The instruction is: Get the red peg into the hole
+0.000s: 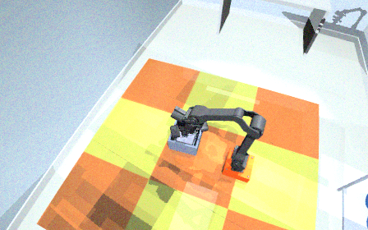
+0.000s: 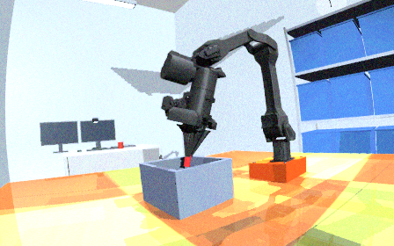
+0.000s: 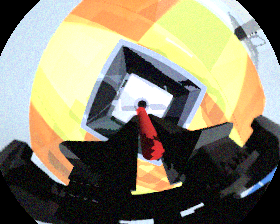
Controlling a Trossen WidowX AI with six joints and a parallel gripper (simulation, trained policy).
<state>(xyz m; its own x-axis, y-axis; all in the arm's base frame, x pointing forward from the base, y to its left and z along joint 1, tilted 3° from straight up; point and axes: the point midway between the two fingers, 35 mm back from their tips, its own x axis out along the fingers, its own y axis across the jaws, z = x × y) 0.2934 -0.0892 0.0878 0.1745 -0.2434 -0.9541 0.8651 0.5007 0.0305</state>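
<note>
My gripper tip is now 20 mm below the red peg. Round my gripper tip: grey box 10 mm ahead, 10 mm to the right, 80 mm below.
</note>
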